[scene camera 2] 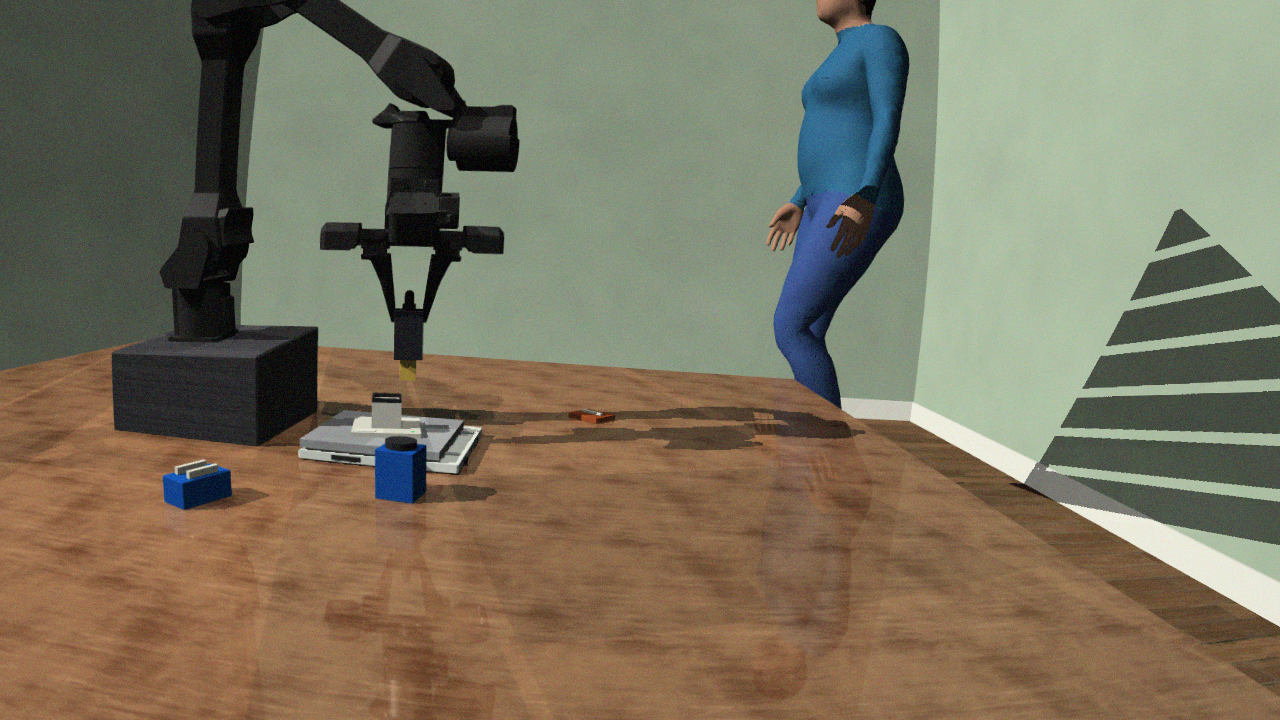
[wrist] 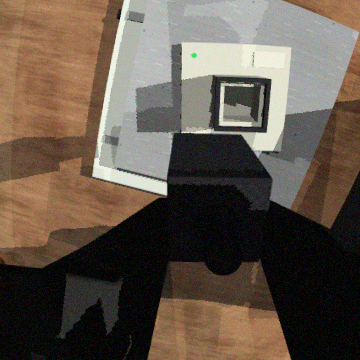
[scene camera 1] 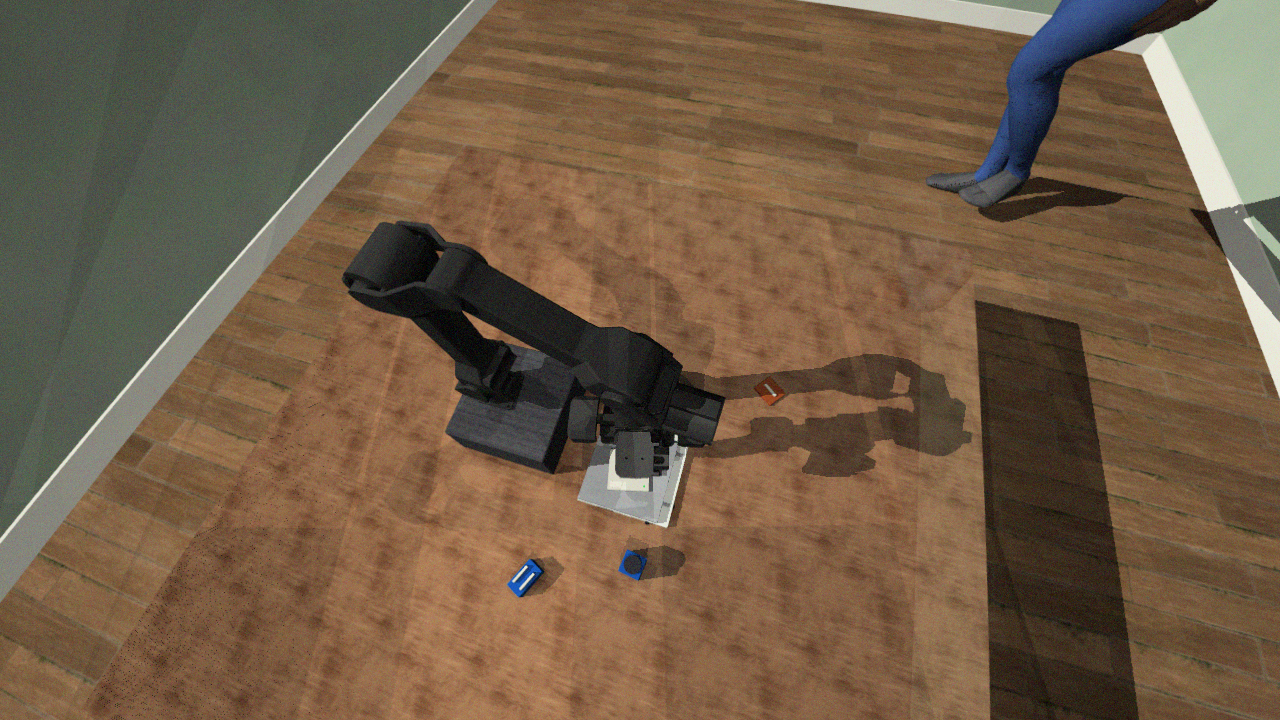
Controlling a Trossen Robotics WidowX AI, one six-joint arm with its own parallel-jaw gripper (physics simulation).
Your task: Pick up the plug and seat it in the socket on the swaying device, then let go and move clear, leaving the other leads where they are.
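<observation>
The plug [scene camera 2: 408, 344] [wrist: 217, 200] is a dark block with a yellow tip pointing down. My gripper [scene camera 2: 409, 315] is shut on it and holds it upright, with the tip in the air a little above the socket [scene camera 2: 386, 411]. In the wrist view the socket [wrist: 216, 102] is a square black-rimmed opening on a cream plate with a green light, lying just beyond the plug. The device [scene camera 1: 597, 492] [scene camera 2: 326, 437] [wrist: 145, 150] is a grey slab on a white base. In scene camera 1 the arm hides the socket and the plug.
A blue block with two pale bars [scene camera 1: 525, 577] [scene camera 2: 196, 486] and a blue block with a round black top [scene camera 1: 632, 564] [scene camera 2: 400, 472] stand in front of the device. An orange-red piece [scene camera 1: 768, 390] [scene camera 2: 591, 416] lies to its right. A person [scene camera 1: 1029, 107] [scene camera 2: 845, 179] stands behind.
</observation>
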